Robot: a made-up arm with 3 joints. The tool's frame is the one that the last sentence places. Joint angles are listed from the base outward.
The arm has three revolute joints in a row. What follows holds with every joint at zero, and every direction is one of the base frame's. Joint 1 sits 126.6 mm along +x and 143.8 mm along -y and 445.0 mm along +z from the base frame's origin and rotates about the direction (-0.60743, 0.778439, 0.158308), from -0.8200 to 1.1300 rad. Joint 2 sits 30.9 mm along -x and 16.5 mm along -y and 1.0 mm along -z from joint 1 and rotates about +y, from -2.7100 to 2.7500 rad. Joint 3 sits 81.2 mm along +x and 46.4 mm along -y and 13.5 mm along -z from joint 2 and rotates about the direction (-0.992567, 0.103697, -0.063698), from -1.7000 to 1.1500 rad. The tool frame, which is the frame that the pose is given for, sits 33.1 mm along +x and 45.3 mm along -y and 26.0 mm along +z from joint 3; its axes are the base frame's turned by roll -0.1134, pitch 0.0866 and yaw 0.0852 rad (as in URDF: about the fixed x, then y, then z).
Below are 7 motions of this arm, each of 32 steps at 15 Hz.
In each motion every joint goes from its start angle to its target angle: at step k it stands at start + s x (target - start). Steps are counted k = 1, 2, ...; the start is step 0. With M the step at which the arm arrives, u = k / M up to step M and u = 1 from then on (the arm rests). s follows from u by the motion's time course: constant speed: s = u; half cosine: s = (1 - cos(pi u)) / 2; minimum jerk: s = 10 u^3 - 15 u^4 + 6 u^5.
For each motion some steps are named. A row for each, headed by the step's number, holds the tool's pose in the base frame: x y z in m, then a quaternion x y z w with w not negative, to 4 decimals.
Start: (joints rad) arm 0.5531 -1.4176 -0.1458
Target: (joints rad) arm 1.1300 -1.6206 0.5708
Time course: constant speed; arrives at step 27
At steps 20, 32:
20: 0.1871 -0.1552 0.5922 -0.3883 -0.3490 0.1692 0.8359
32: 0.1931 -0.1342 0.5886 -0.4759 -0.3278 0.1688 0.7984

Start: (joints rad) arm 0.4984 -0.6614 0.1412
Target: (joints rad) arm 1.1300 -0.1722 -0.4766
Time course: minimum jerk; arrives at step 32
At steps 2, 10, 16, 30, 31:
2: 0.2153 -0.2169 0.5287 -0.2617 -0.0864 0.0987 0.9562
10: 0.2278 -0.2163 0.5130 -0.2392 -0.0023 0.1294 0.9623
16: 0.2403 -0.2199 0.4821 -0.1960 0.1526 0.1529 0.9565
30: 0.2340 -0.2371 0.4404 -0.1354 0.3798 0.1082 0.9087
31: 0.2339 -0.2371 0.4403 -0.1352 0.3806 0.1079 0.9084

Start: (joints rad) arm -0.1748 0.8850 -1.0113
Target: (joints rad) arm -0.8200 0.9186 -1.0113
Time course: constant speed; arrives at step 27
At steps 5, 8, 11, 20, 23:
5: 0.1659 -0.2326 0.3203 0.5098 0.2552 -0.0433 0.8204
8: 0.1716 -0.2276 0.3186 0.5299 0.2319 -0.0288 0.8152
11: 0.1774 -0.2225 0.3175 0.5493 0.2083 -0.0141 0.8091
20: 0.1955 -0.2075 0.3173 0.6035 0.1365 0.0303 0.7850
23: 0.2016 -0.2026 0.3183 0.6201 0.1122 0.0452 0.7752

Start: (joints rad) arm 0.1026 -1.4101 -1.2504
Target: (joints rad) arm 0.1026 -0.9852 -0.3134
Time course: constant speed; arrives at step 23
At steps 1, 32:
1: 0.1680 -0.2401 0.5563 0.3331 -0.5468 0.4077 0.6510
32: 0.1697 -0.2507 0.5425 0.0360 -0.4159 0.1167 0.9012

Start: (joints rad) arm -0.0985 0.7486 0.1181
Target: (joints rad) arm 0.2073 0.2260 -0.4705
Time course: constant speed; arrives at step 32
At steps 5, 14, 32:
5: 0.1955 -0.2500 0.3834 -0.0385 0.3471 0.0654 0.9348
14: 0.1974 -0.2556 0.3932 0.0126 0.2994 0.0466 0.9529
32: 0.2040 -0.2600 0.4115 0.1180 0.1989 0.0408 0.9720

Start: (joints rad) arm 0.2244 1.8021 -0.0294
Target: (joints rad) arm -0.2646 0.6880 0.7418
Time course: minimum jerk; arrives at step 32
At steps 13, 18, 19, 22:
13: 0.1276 -0.2499 0.3373 -0.1178 0.7097 0.1284 0.6826
18: 0.1758 -0.2340 0.3518 -0.2038 0.5437 0.1657 0.7971
19: 0.1835 -0.2314 0.3573 -0.2213 0.5091 0.1658 0.8151
22: 0.2004 -0.2257 0.3753 -0.2677 0.4156 0.1543 0.8555

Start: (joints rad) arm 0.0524 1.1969 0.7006
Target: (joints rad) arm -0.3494 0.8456 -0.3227
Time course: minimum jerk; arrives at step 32
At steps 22, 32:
22: 0.1862 -0.2419 0.3514 0.1108 0.3616 0.0648 0.9235
32: 0.1897 -0.2406 0.3491 0.2188 0.2892 0.0490 0.9306

